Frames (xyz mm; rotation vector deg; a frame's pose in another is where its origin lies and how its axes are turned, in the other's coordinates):
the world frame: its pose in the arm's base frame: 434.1 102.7 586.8 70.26 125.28 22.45
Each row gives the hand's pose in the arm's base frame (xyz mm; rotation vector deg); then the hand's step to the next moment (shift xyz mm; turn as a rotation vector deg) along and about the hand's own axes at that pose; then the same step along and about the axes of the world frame.
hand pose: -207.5 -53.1 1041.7 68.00 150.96 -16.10
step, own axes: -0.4 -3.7 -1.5 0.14 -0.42 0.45
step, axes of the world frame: -1.5 -2.1 -3.1 0.04 -0.62 0.13
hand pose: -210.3 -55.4 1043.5 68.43 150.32 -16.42
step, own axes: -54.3 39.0 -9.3 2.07 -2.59 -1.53
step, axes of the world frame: -42.0 47.9 22.4 1.21 -1.69 -3.00
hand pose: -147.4 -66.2 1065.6 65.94 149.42 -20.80
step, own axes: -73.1 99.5 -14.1 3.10 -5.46 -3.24
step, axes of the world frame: -39.9 104.6 54.0 1.35 -3.25 -6.13
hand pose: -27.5 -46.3 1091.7 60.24 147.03 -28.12
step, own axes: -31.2 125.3 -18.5 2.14 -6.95 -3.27
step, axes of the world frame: 16.8 114.2 60.8 -0.06 -4.00 -6.90
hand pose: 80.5 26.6 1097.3 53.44 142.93 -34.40
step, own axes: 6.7 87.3 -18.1 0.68 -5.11 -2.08
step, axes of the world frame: 44.7 67.6 37.7 -0.91 -2.71 -4.77
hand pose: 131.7 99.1 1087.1 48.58 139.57 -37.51
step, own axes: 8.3 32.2 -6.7 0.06 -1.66 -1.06
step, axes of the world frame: 22.8 20.7 14.3 -0.31 -0.60 -1.85
